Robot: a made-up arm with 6 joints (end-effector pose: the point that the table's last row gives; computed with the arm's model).
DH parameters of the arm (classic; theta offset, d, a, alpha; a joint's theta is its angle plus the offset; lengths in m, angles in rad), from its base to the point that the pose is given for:
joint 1: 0 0.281 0 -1.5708
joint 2: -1.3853 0 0.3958 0
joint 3: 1.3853 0 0.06 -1.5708
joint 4: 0 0.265 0 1.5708
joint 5: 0 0 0.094 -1.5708
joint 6: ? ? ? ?
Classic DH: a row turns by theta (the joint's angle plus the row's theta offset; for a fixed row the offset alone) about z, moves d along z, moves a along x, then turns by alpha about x.
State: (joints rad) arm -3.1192 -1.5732 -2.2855 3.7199 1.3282 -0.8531
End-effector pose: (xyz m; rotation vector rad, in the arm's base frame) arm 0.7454 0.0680 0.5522 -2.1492 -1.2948 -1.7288
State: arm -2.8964 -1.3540 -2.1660 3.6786 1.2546 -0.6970
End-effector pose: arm 0.6029 0.1956 0.7508 -1.7136 -1.2492 -2.0779
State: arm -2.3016 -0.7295 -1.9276 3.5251 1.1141 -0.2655
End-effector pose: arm 0.0649 0.1096 1.0322 -0.4748 -0.7005 -2.1776
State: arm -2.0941 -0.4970 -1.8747 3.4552 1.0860 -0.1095
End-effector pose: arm -0.0538 -0.0547 1.0309 -0.1480 -0.4538 -1.9809
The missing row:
joint 6: 0 0.12 0 0
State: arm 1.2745 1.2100 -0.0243 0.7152 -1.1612 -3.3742
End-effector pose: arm 0.1638 0.2053 0.1061 -1.5569 2.2279 -0.8204
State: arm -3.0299 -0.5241 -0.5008 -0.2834 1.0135 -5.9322
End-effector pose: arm -0.2228 -0.0103 0.4509 -0.1375 -3.0516 -0.3563
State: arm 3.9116 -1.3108 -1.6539 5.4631 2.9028 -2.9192
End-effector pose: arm 0.1586 0.2757 0.6157 -2.9927 0.3867 0.1942
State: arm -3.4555 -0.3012 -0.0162 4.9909 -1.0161 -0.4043
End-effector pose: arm -0.1671 -0.0989 0.4700 1.4140 -1.4324 0.0463
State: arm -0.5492 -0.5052 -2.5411 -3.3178 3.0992 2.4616
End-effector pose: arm -0.2186 0.1542 0.8201 -3.0605 0.0701 0.1759
